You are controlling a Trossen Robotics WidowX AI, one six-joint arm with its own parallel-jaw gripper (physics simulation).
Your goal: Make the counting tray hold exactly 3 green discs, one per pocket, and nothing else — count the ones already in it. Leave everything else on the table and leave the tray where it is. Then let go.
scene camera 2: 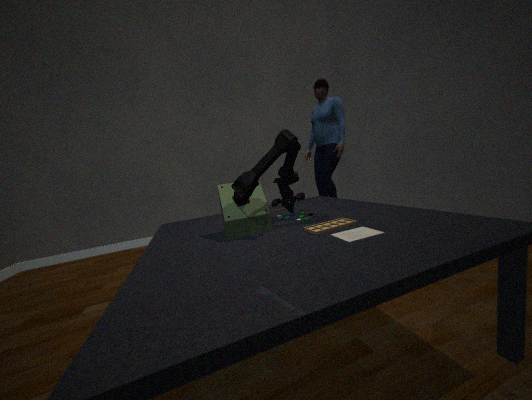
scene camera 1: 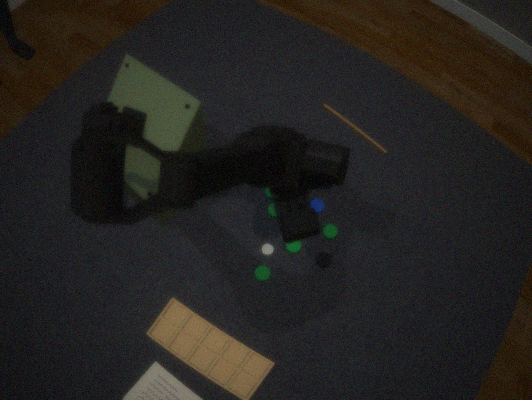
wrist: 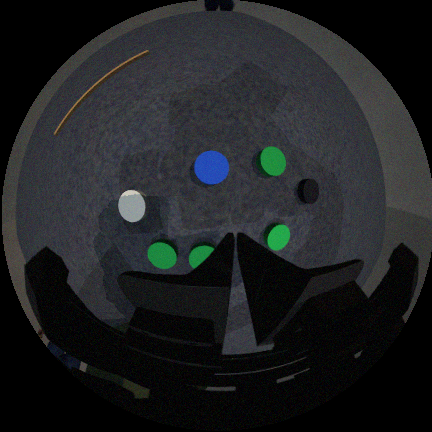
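The tan counting tray (scene camera 1: 195, 334) (scene camera 2: 330, 226) lies flat, and no disc shows in its pockets in the first scene view. Several green discs lie loose on the dark table: one (scene camera 1: 330, 230) (wrist: 273, 161) near the blue disc (scene camera 1: 317, 205) (wrist: 211, 167), another (scene camera 1: 293, 246) (wrist: 278, 237) by the gripper, one (scene camera 1: 262, 273) nearest the tray, and two more (wrist: 162, 255), (wrist: 202, 256) partly under the arm in the first scene view. My gripper (scene camera 2: 291, 211) (wrist: 234, 237) is shut, pointing down over the table among the discs, with nothing visible between its fingertips.
A white disc (scene camera 1: 267, 249), another white disc (wrist: 132, 206) and a black disc (scene camera 1: 324, 260) (wrist: 308, 191) lie around the greens. An orange stick (scene camera 1: 355, 128) lies farther off. A pale green panel (scene camera 1: 155, 95) stands by the arm's base. A paper sheet (scene camera 1: 162, 382) (scene camera 2: 357, 234) lies beside the tray.
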